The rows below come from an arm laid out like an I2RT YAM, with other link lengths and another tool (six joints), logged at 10 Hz.
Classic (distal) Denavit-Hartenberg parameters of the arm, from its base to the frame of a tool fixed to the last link. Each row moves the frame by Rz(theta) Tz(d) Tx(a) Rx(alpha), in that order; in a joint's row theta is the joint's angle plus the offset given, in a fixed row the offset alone. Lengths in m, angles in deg.
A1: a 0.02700; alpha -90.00; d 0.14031; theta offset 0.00
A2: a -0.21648; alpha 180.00; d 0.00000; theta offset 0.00
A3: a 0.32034; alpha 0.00; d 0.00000; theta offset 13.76
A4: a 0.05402; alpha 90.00; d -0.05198; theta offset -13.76
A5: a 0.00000; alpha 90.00; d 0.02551; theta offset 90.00
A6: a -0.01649; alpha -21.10; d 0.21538; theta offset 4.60
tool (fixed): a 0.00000; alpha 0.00; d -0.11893; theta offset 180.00
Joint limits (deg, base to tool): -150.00..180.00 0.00..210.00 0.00..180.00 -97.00..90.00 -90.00..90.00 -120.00..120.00
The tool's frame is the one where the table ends.
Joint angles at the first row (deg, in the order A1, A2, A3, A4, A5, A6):
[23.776 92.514 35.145 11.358 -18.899 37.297]
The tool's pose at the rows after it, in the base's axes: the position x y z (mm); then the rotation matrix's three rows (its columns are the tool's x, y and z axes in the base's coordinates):
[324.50, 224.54, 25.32], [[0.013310, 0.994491, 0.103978], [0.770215, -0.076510, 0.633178], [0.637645, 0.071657, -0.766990]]
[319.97, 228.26, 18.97], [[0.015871, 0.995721, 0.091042], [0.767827, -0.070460, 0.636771], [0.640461, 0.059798, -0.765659]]
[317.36, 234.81, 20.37], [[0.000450, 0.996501, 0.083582], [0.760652, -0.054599, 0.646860], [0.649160, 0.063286, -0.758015]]
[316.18, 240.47, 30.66], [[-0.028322, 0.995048, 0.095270], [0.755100, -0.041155, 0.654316], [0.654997, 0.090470, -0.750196]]
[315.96, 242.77, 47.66], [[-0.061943, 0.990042, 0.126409], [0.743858, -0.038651, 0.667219], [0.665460, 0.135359, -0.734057]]
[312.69, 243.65, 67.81], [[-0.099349, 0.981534, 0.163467], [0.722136, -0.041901, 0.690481], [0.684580, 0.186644, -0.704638]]
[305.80, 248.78, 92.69], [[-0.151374, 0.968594, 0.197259], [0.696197, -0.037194, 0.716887], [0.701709, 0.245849, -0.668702]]
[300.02, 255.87, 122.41], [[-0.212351, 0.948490, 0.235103], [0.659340, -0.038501, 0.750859], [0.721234, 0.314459, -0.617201]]
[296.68, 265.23, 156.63], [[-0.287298, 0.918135, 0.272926], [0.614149, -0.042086, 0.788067], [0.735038, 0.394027, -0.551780]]
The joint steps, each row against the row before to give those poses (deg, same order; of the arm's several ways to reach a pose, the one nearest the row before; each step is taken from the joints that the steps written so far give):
[0.718 1.410 -0.178 0.790 0.003 0.796]
[0.850 1.154 -0.169 1.049 -0.020 0.725]
[0.992 0.122 0.173 0.572 -0.322 0.378]
[0.871 -1.817 -0.179 -0.065 0.253 -0.172]
[0.387 -3.558 -0.938 0.098 0.344 -0.178]
[0.398 -4.963 -1.958 0.662 0.094 0.353]
[1.308 -5.822 -1.769 0.166 0.435 0.416]
[1.551 -5.506 -0.865 0.612 0.539 0.714]
[1.596 -4.067 0.677 1.323 0.492 0.367]

